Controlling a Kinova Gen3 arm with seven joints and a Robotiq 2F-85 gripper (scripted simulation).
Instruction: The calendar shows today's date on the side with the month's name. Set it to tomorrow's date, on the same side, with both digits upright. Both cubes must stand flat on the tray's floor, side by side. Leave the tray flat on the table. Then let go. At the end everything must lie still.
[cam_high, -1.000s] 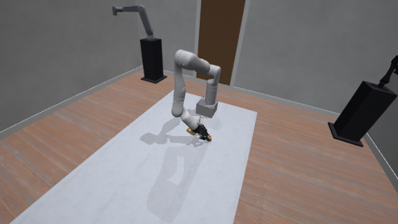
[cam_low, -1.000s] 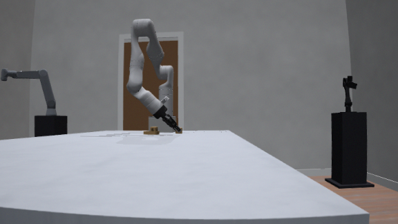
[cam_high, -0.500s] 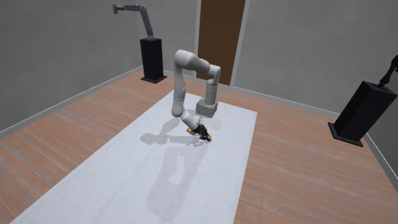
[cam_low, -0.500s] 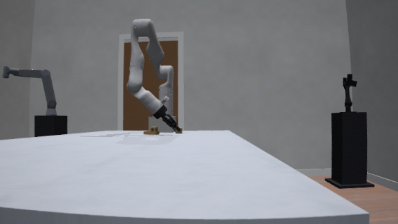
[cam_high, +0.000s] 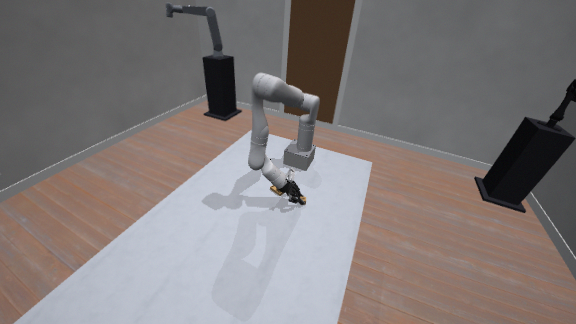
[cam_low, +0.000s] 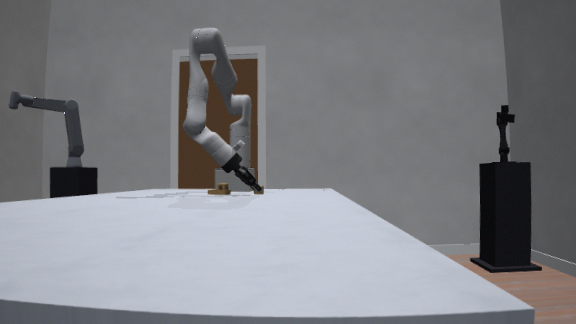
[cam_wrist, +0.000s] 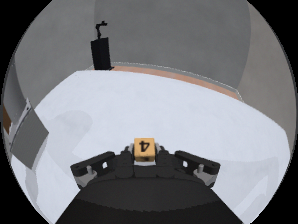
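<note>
My gripper is now 1 cm to the right of the wooden digit cube and 1 cm above it. The rest, counted from my hand: wooden calendar tray 14 cm to the right, 2 cm below, 2 cm behind.
</note>
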